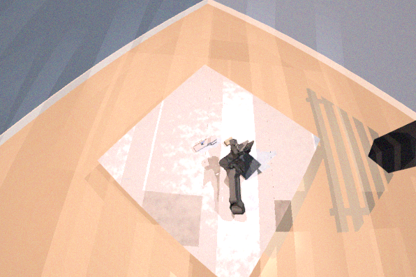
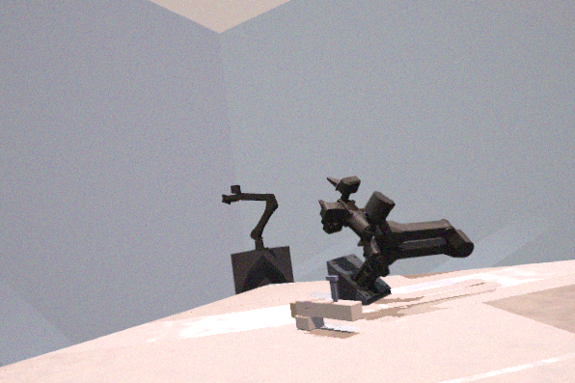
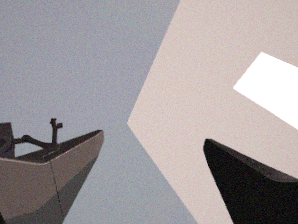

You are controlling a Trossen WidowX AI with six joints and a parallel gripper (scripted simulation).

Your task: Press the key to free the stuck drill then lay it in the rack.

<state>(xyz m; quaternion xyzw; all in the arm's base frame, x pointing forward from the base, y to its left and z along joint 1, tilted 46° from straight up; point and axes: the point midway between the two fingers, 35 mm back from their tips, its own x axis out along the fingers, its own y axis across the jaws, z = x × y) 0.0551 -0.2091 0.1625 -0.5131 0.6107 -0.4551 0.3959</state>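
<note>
Right now my gripper tip is 250 mm short of the purple key, 140 mm to the right of it and 250 mm above it. Also, from my gripper tip: pale block 240 mm ahead, 110 mm to the left, 300 mm below; brown block 130 mm ahead, 40 mm to the right, 320 mm below; yellow drill 240 mm ahead, 90 mm to the left, 300 mm below.
</note>
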